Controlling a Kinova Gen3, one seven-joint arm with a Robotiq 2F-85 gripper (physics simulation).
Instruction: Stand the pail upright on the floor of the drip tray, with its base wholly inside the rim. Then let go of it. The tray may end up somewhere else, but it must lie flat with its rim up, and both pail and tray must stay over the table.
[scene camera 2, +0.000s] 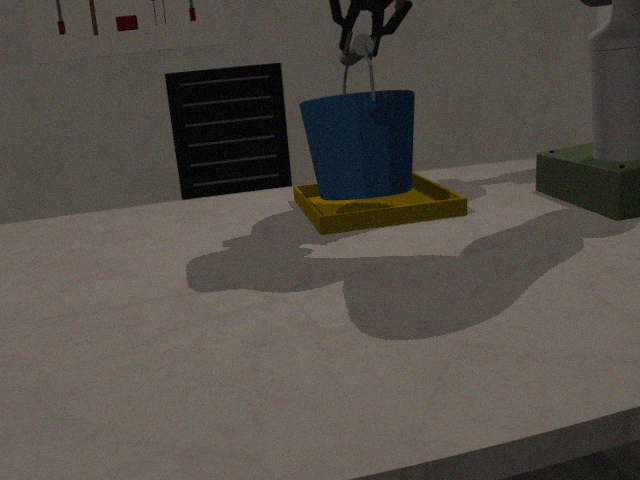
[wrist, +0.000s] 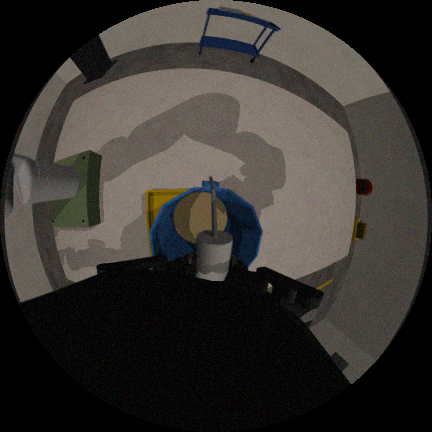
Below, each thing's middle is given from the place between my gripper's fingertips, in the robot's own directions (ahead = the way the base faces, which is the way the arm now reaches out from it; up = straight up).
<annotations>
My gripper is now 240 mm above the yellow drip tray (scene camera 2: 427, 200), 30 mm to the left of it and 20 mm past it.
</annotations>
